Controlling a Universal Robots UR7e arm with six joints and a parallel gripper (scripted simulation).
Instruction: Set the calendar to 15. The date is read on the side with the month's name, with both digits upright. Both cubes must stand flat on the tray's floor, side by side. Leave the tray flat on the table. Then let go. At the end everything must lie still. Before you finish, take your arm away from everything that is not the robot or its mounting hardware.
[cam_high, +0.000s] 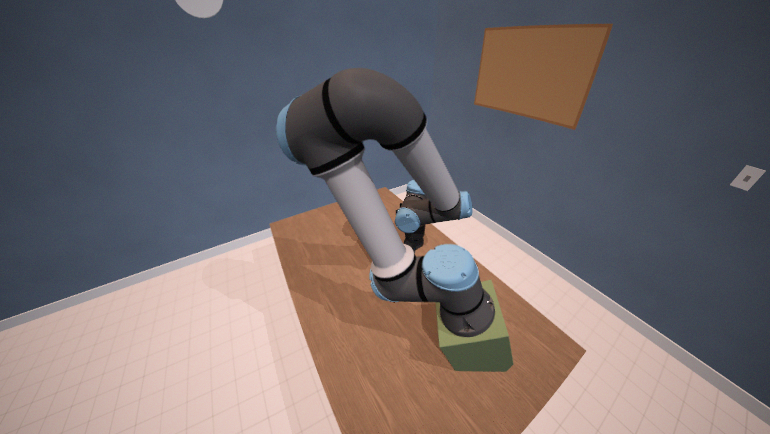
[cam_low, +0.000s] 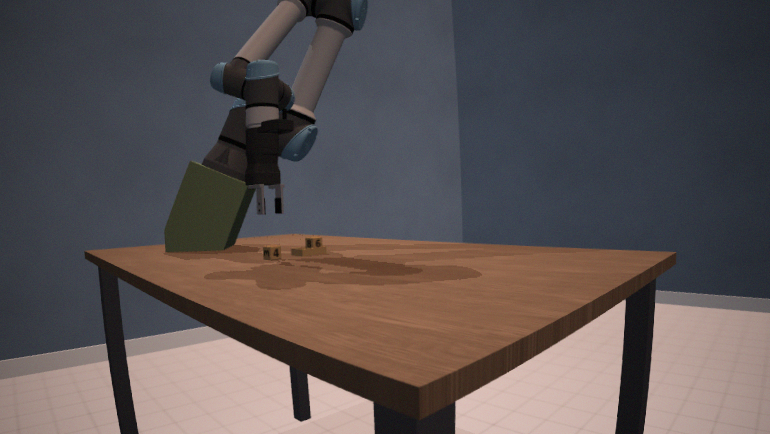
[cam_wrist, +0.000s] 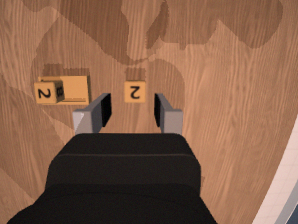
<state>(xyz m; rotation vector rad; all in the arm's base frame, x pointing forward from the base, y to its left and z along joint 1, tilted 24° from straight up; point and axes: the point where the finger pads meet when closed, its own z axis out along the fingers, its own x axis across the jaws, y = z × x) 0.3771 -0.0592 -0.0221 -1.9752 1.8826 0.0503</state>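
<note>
My gripper is now 10 cm above the wooden cube. Round my hand: wooden tray 11 cm to the left, 11 cm below, 1 cm behind.
</note>
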